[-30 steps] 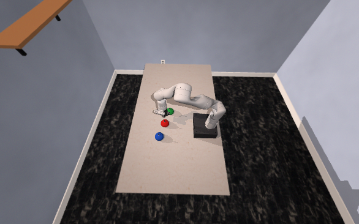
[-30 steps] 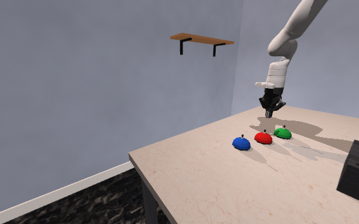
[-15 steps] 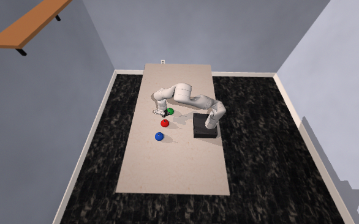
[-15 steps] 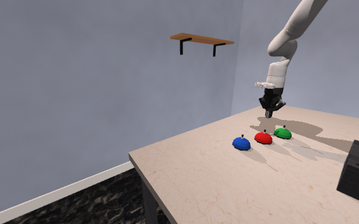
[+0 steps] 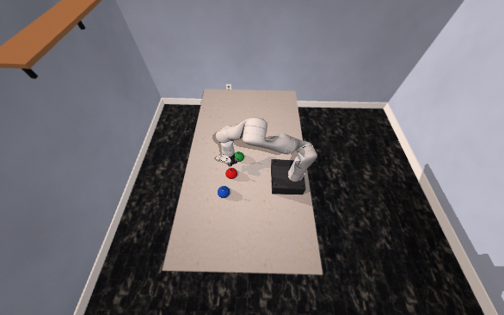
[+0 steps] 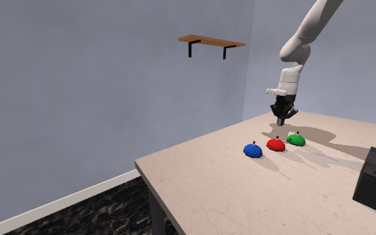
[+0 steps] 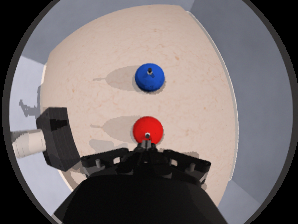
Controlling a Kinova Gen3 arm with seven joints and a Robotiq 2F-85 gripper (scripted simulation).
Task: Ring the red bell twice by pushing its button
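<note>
The red bell is 10 cm below my hand. The rest, counted from my hand: blue bell 15 cm to the left, 10 cm below, 3 cm ahead; green bell 15 cm to the right, 10 cm below, 3 cm behind.
</note>
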